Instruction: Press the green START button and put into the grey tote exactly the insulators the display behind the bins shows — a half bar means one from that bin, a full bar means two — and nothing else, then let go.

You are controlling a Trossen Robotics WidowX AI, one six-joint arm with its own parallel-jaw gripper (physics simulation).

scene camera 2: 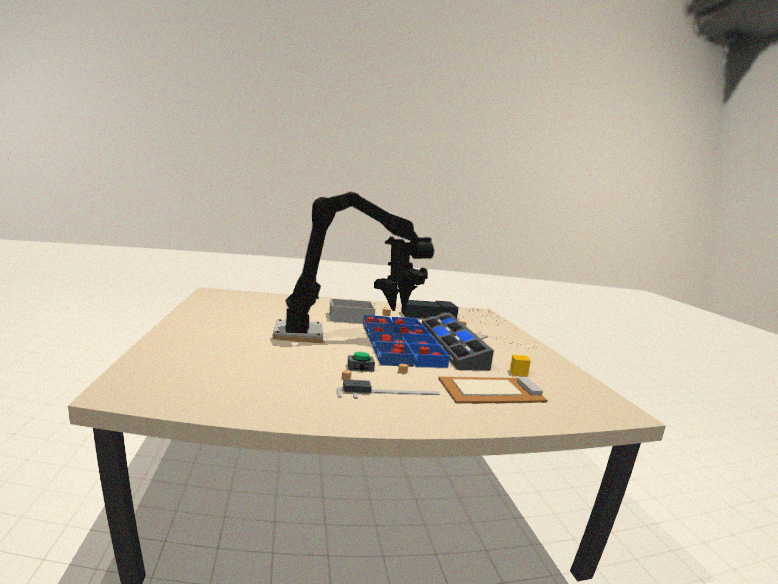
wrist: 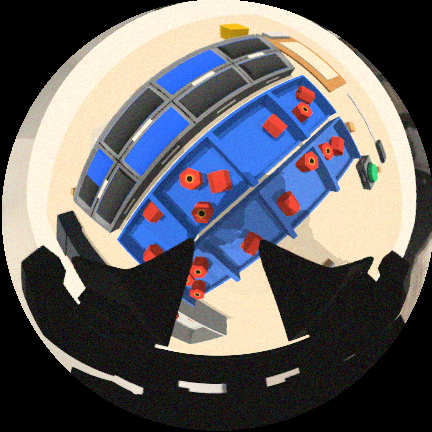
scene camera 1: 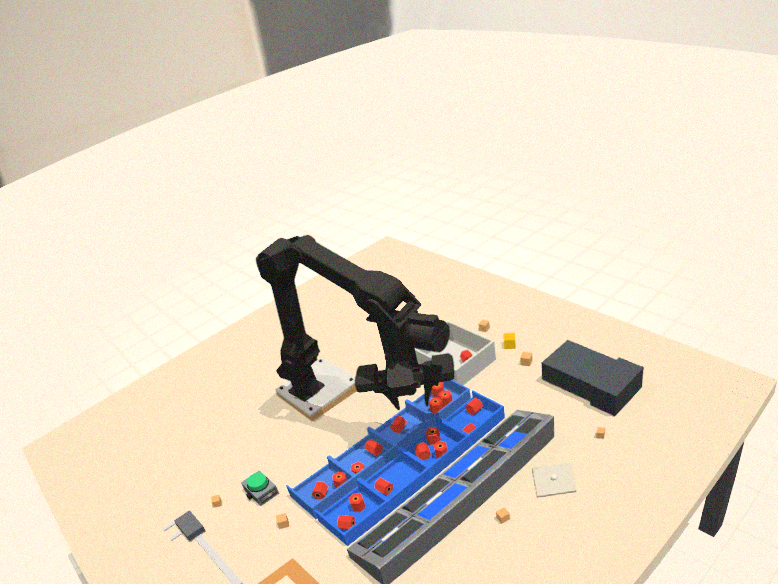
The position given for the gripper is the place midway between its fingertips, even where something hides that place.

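The gripper (scene camera 1: 412,407) (scene camera 2: 398,309) (wrist: 226,244), visible. A grey plate (scene camera 1: 545,486). Grey tote (scene camera 1: 482,348) (scene camera 2: 341,310) (wrist: 207,324).
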